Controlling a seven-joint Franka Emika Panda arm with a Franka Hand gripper.
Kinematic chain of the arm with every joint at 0, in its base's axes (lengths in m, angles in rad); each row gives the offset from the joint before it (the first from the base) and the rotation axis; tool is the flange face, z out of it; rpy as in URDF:
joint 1: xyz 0 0 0.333 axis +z
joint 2: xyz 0 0 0 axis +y
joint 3: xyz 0 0 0.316 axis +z
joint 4: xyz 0.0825 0 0 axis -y
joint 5: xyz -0.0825 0 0.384 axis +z
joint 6: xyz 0 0 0 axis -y
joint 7: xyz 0.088 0 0 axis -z
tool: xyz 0 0 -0.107 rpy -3.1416 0 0
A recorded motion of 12 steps. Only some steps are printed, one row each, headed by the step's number.
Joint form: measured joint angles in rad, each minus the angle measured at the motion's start. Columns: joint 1, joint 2, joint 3, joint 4, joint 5, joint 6, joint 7.
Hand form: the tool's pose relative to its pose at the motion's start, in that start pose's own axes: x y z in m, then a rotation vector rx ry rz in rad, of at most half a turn. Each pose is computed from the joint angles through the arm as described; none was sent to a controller.
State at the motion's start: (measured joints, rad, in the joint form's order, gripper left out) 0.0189 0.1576 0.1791 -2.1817 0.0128 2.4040 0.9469
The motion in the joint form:
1: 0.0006 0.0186 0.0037 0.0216 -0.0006 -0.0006 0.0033
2: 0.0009 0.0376 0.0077 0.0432 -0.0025 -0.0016 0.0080
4: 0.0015 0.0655 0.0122 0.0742 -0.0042 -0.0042 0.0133
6: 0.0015 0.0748 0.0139 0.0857 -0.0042 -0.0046 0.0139
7: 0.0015 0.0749 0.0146 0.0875 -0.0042 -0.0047 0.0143
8: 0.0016 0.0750 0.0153 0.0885 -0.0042 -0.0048 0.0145
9: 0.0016 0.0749 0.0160 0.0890 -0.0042 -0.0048 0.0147
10: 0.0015 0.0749 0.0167 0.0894 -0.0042 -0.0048 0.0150
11: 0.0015 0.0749 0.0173 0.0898 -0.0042 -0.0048 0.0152
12: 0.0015 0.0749 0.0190 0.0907 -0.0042 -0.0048 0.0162
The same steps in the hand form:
1: 0.0019 -0.0064 0.0015 0.0043 -0.0015 -0.0006
2: 0.0038 -0.0127 0.0034 0.0077 -0.0030 -0.0006
4: 0.0068 -0.0211 0.0067 0.0114 -0.0068 -0.0001
6: 0.0080 -0.0242 0.0073 0.0143 -0.0075 -0.0006
7: 0.0080 -0.0249 0.0066 0.0157 -0.0067 -0.0009
8: 0.0078 -0.0255 0.0062 0.0165 -0.0065 -0.0014
9: 0.0076 -0.0258 0.0060 0.0171 -0.0063 -0.0019
10: 0.0074 -0.0261 0.0058 0.0175 -0.0062 -0.0022
11: 0.0072 -0.0264 0.0056 0.0180 -0.0062 -0.0025
12: 0.0065 -0.0272 0.0053 0.0190 -0.0061 -0.0032

